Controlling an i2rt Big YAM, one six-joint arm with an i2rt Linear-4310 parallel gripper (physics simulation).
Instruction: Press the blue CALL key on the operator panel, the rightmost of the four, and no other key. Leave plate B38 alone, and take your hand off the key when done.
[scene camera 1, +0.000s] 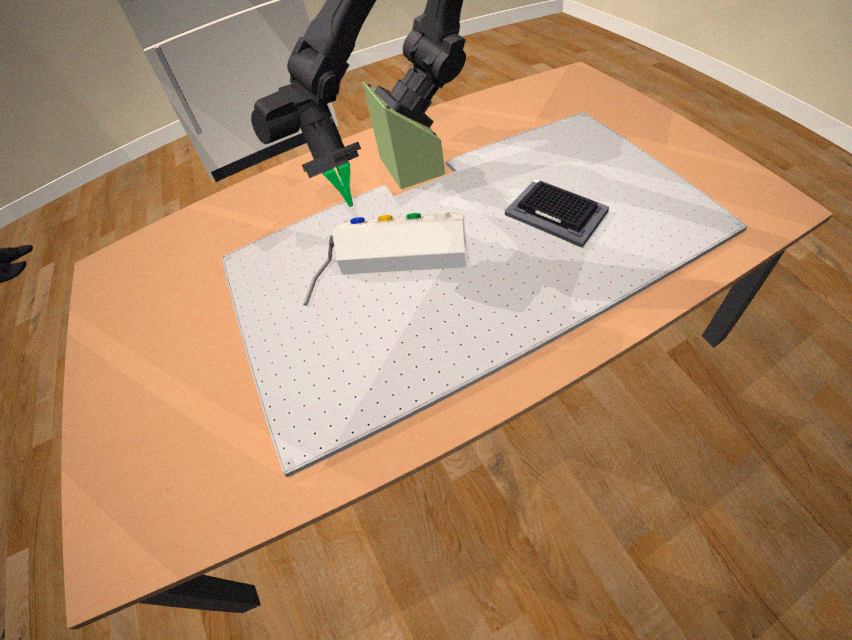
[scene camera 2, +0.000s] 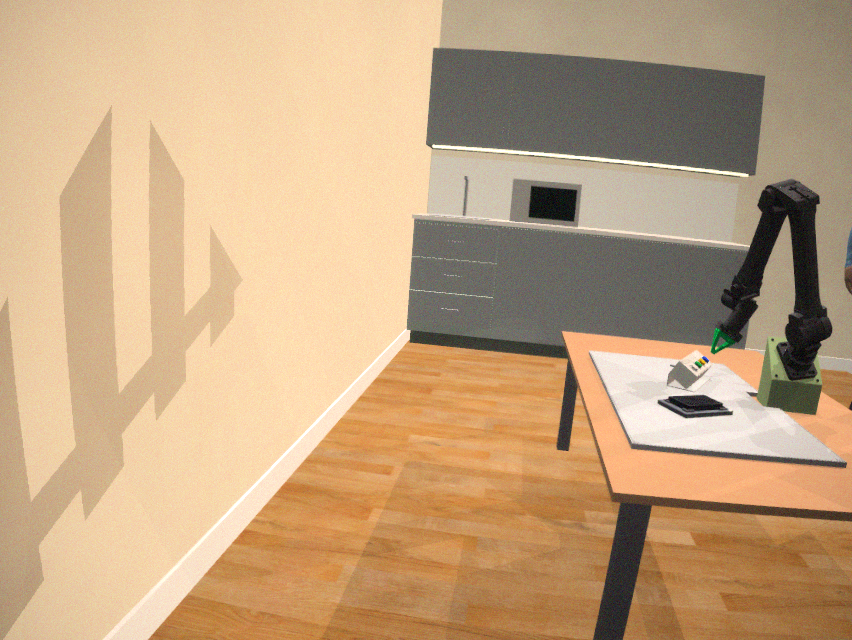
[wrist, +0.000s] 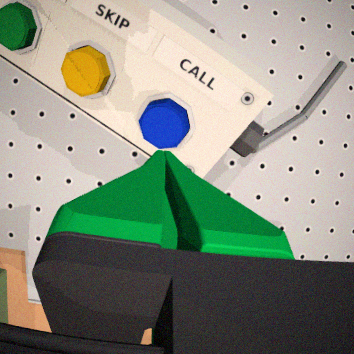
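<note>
The blue CALL key is at one end of the cream operator panel, beside the yellow SKIP key. The green key is further along. My gripper is shut and empty. Its green tips are a little above the blue key in scene camera 1, with a small gap. In the wrist view they show just below the key's edge, and the key's face is uncovered. A dark plate lies away from the panel; its label is unreadable.
The panel stands on a perforated white board on the orange table. A grey cable runs from the panel's end. The arm's green base is behind the board's edge.
</note>
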